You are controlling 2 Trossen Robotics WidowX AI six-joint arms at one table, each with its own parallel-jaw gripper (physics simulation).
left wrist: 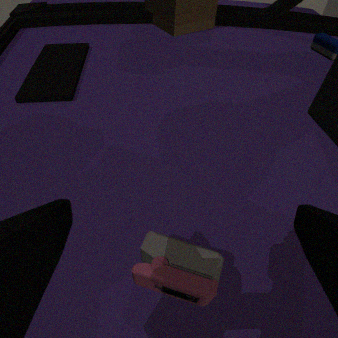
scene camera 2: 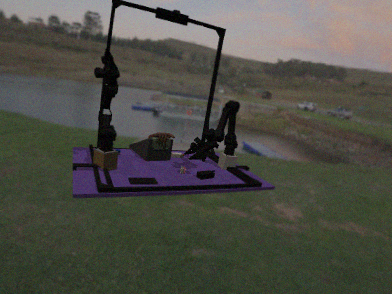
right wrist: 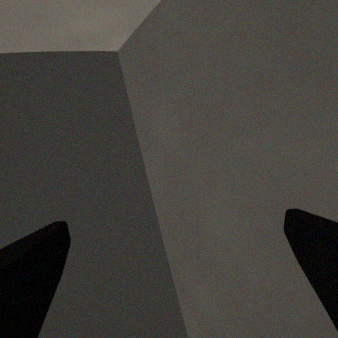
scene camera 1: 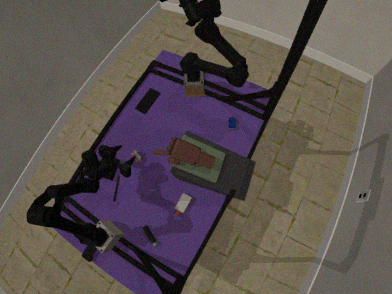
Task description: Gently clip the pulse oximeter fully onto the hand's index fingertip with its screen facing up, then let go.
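Seen in the pictures: left gripper, fingertip midpoint: (left wrist: 185, 213) (scene camera 2: 186, 156) (scene camera 1: 128, 151); right gripper, fingertip midpoint: (scene camera 2: 108, 52) (right wrist: 177, 226); left arm's base at its link origin: (scene camera 2: 228, 154) (scene camera 1: 100, 236); right arm's base at its link origin: (scene camera 2: 106, 149) (scene camera 1: 193, 76).
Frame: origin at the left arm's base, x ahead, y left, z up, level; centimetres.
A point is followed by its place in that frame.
The pulse oximeter (scene camera 1: 136, 155) {x 38.1, y 13.7, z -7.4 cm} (scene camera 2: 183, 170) {x 38.4, y 16.5, z -8.3 cm} (left wrist: 177, 270) {x 37.4, y 14.1, z -7.4 cm} lies on its side on the purple mat, its white half and pink half side by side. A dark screen shows on the pink half, facing sideways in the left wrist view. The brown hand (scene camera 1: 192, 151) {x 52.5, y -11.7, z 7.5 cm} (scene camera 2: 161, 135) {x 51.2, y -2.7, z 8.6 cm} rests on a raised support, with its index finger (scene camera 1: 161, 152) extended toward the picture's left, bare. My left gripper (scene camera 1: 127, 153) {x 37.2, y 14.4, z 0.4 cm} (left wrist: 185, 213) {x 37.2, y 14.4, z 0.4 cm} is open and empty, above the mat close to the oximeter, and tilted. My right gripper (right wrist: 177, 226) {x 90.2, y 20.1, z 54.3 cm} is open and empty, far from the mat, facing a wall.
The grey wedge support (scene camera 1: 237, 172) {x 58.7, y -30.6, z -5.2 cm} (scene camera 2: 150, 150) {x 57.1, y -3.9, z -2.7 cm} bears the hand. A black slab (scene camera 1: 148, 101) {x 65.3, y 30.2, z -9.7 cm} (left wrist: 55, 72) {x 63.8, y 30.6, z -9.7 cm}, a blue item (scene camera 1: 232, 122) {x 78.9, y -15.0, z -7.3 cm} (left wrist: 326, 45) {x 77.8, y -13.8, z -8.3 cm}, a white box (scene camera 1: 183, 202) {x 34.1, y -18.6, z -7.7 cm}, a dark cylinder (scene camera 1: 149, 235) {x 12.9, y -15.2, z -8.0 cm}, a thin stick (scene camera 1: 116, 187) {x 19.6, y 12.7, z -9.7 cm} and a black box (scene camera 2: 205, 174) {x 26.3, y 24.0, z -7.5 cm} lie around.
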